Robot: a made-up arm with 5 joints. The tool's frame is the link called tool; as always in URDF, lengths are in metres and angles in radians. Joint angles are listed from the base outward.
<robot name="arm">
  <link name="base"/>
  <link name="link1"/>
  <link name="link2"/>
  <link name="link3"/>
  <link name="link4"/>
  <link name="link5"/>
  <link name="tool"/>
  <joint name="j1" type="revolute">
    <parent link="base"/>
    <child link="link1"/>
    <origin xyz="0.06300 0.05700 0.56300" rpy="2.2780 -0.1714 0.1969"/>
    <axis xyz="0 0 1"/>
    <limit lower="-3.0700" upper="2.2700"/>
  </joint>
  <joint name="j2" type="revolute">
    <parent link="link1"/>
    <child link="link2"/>
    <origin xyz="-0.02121 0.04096 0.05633" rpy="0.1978 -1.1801 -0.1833"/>
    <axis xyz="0 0 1"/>
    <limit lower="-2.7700" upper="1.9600"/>
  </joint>
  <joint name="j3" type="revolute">
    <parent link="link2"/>
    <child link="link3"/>
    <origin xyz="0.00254 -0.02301 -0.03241" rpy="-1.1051 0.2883 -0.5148"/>
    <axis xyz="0 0 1"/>
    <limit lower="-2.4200" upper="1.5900"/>
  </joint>
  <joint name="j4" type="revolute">
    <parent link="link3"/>
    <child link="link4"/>
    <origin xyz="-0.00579 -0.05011 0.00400" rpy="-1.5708 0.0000 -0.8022"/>
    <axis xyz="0 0 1"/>
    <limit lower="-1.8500" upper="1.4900"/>
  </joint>
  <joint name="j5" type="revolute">
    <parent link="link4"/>
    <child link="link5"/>
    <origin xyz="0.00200 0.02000 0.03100" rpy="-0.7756 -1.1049 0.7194"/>
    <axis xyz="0 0 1"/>
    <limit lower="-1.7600" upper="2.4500"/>
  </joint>
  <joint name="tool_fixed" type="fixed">
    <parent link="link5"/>
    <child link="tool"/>
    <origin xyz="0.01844 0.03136 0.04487" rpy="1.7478 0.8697 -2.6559"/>
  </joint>
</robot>
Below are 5 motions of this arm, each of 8 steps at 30 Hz.
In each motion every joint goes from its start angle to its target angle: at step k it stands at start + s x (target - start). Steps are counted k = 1, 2, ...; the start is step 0. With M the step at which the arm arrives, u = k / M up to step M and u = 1 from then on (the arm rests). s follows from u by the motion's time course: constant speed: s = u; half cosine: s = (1 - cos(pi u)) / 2; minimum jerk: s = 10 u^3 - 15 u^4 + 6 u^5.
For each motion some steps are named. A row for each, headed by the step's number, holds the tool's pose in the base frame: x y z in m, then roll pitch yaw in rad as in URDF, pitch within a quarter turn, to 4 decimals.
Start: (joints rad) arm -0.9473 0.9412 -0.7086 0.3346 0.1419
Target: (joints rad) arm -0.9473 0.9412 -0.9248 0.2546 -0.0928
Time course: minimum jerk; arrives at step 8
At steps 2, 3, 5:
2: 0.1103 0.0536 0.5018 1.5710 -0.4007 -2.3358
3: 0.1111 0.0523 0.4996 1.6164 -0.4385 -2.3856
5: 0.1125 0.0481 0.4942 1.7483 -0.5313 -2.5222

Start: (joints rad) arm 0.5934 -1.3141 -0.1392 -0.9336 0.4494
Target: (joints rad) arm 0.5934 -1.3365 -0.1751 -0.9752 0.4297
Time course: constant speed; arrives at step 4
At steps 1, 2, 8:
1: 0.0057 0.0849 0.5918 1.5804 0.8216 -1.5090
2: 0.0049 0.0849 0.5915 1.5820 0.8121 -1.5029
8: 0.0033 0.0848 0.5908 1.5857 0.7932 -1.4902

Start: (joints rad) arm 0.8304 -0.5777 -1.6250 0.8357 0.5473
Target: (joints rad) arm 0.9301 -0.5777 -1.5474 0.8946 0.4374
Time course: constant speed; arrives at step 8
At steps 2, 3, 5, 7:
2: 0.0908 0.0102 0.5748 -0.5054 0.1006 3.1215
3: 0.0904 0.0097 0.5747 -0.5018 0.1064 3.1074
5: 0.0895 0.0088 0.5744 -0.4953 0.1176 3.0792
7: 0.0887 0.0078 0.5741 -0.4900 0.1283 3.0508

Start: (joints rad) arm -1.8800 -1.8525 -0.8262 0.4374 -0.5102
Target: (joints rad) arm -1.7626 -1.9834 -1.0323 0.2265 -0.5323
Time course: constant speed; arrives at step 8
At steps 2, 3, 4, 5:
2: 0.1037 0.1007 0.5583 -1.6898 0.1057 -0.5979
3: 0.1061 0.1009 0.5605 -1.6710 0.1368 -0.6237
4: 0.1087 0.1008 0.5627 -1.6527 0.1682 -0.6497
5: 0.1113 0.1007 0.5648 -1.6350 0.1998 -0.6759

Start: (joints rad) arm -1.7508 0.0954 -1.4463 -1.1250 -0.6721
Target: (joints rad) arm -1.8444 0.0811 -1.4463 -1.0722 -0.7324
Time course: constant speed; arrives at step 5
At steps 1, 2, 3, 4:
1: 0.0387 -0.0050 0.5730 0.2724 -0.3481 0.4408
2: 0.0394 -0.0049 0.5730 0.2755 -0.3442 0.4480
3: 0.0401 -0.0047 0.5731 0.2787 -0.3404 0.4552
4: 0.0408 -0.0046 0.5731 0.2819 -0.3367 0.4626

